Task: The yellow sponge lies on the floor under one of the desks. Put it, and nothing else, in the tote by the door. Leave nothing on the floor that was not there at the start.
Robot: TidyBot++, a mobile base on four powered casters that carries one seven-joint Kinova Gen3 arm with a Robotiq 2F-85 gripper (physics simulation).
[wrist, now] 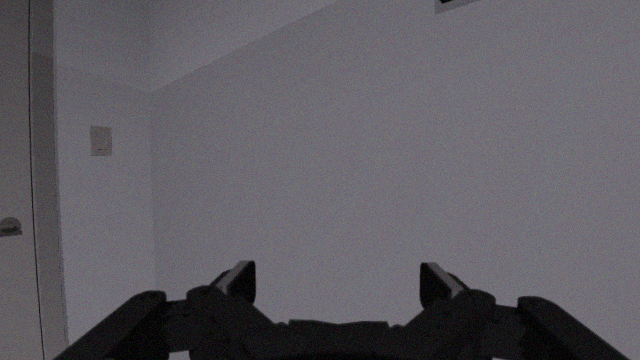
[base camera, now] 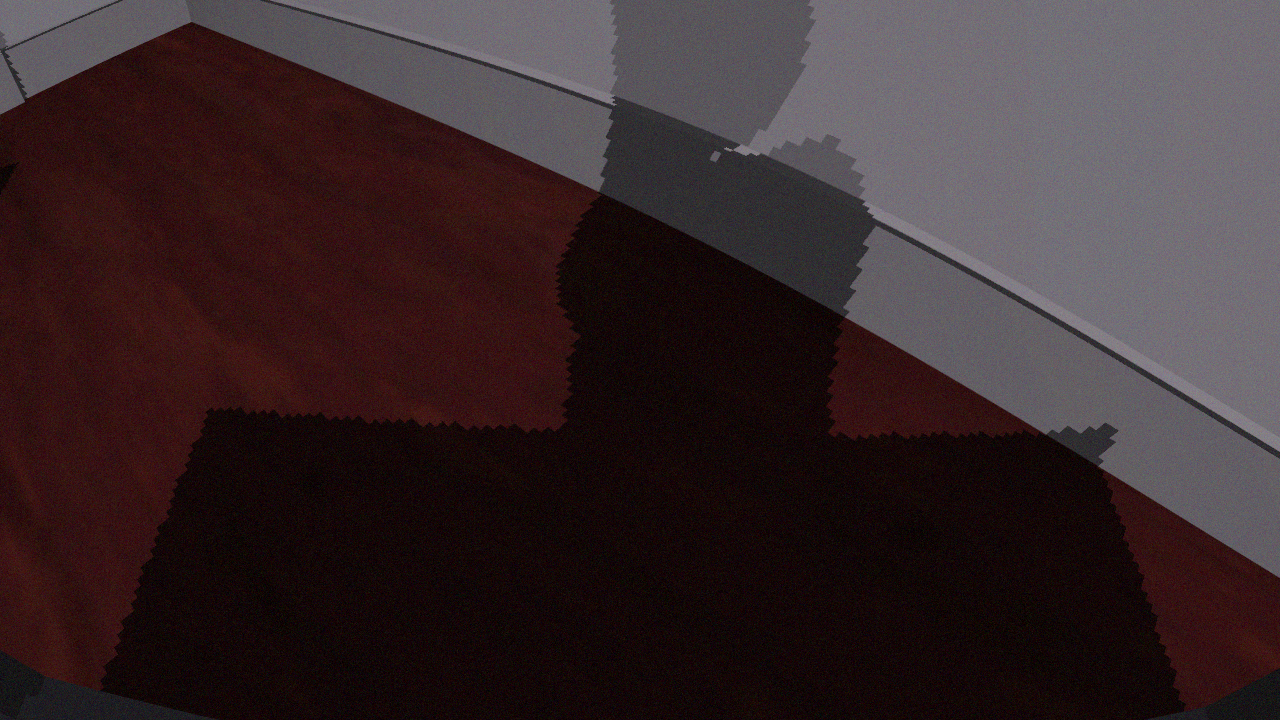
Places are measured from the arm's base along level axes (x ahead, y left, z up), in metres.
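Pixels of known places: gripper, fingertip midpoint: [wrist: 336, 280].
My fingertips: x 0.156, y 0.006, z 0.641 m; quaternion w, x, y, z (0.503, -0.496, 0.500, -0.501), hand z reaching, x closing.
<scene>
Behind a point stands the place of what it marks.
My gripper [wrist: 336, 280] {z 0.641, x 0.156, y 0.006 m} is open, with its two fingers wide apart and no object between them. It points toward a plain grey wall in the wrist view. The yellow sponge, the desks and the tote do not show in the base camera view or the wrist view. A door [wrist: 15, 165] {z 0.725, x 0.890, y 1.072 m} with a handle stands at the left edge of the wrist view.
The dark red floor [base camera: 268, 268] {z -0.397, x 0.525, y 0.302 m} meets a pale skirting board [base camera: 501, 116] {z -0.361, x 0.696, y 0.126 m} and wall [base camera: 1074, 134] {z -0.199, x 0.429, y -0.237 m}, with a corner at the upper left. The robot's dark shadow falls over the floor and wall. A light switch [wrist: 101, 141] {z 0.821, x 1.098, y 0.925 m} is on the wall beside the door.
</scene>
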